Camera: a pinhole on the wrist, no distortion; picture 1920 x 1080 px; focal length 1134.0 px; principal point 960.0 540.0 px. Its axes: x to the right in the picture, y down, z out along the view. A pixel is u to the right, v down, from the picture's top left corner.
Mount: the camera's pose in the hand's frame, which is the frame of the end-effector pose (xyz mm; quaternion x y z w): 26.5 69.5 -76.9 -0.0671 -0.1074 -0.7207 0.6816
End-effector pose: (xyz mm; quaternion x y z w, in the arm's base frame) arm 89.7 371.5 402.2 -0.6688 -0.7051 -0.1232 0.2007
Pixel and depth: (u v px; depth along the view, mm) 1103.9 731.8 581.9
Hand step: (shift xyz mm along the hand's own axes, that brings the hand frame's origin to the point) 91.1 136.6 510.5
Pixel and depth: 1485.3 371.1 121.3
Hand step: -1.0 45.8 53.0
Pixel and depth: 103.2 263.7 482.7
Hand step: -92.2 547.0 294.2
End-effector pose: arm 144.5 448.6 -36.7 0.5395 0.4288 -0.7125 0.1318
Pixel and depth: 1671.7 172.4 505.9
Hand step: -181.8 -105.4 479.6
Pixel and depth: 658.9 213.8 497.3
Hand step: -132.6 326.6 363.3
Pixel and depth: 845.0 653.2 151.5
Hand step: 35.0 121.0 67.0
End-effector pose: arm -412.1 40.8 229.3 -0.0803 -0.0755 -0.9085 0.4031
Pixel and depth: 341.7 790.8 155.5
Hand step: 58.3 188.2 55.2
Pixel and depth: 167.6 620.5 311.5
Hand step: 46.5 355.9 173.1
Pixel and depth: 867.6 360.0 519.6
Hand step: -78.9 242.4 410.5
